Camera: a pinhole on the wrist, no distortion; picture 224 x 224 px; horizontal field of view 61.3 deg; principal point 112.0 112.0 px. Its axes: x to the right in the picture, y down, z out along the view. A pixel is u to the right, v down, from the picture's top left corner.
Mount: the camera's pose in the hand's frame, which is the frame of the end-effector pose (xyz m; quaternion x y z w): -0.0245 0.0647 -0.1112 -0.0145 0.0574 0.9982 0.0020
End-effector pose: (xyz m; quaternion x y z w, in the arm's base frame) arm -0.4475 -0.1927 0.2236 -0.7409 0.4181 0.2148 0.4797
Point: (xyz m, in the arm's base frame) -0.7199 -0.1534 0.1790
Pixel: outside the picture
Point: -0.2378 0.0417 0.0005
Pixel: 11.3 209.7
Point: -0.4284 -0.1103 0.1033
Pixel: 34.9 160.1
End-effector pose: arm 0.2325 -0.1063 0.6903 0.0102 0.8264 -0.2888 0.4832
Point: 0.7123 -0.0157 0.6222
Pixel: 183.1 63.2
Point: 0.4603 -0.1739 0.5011
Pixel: 71.4 116.8
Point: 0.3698 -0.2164 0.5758
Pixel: 61.3 172.6
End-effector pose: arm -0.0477 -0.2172 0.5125 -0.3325 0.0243 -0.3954 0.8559
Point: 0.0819 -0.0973 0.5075
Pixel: 81.7 64.6
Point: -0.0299 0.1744 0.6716
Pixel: 188.1 119.2
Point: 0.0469 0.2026 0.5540
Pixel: 192.4 58.3
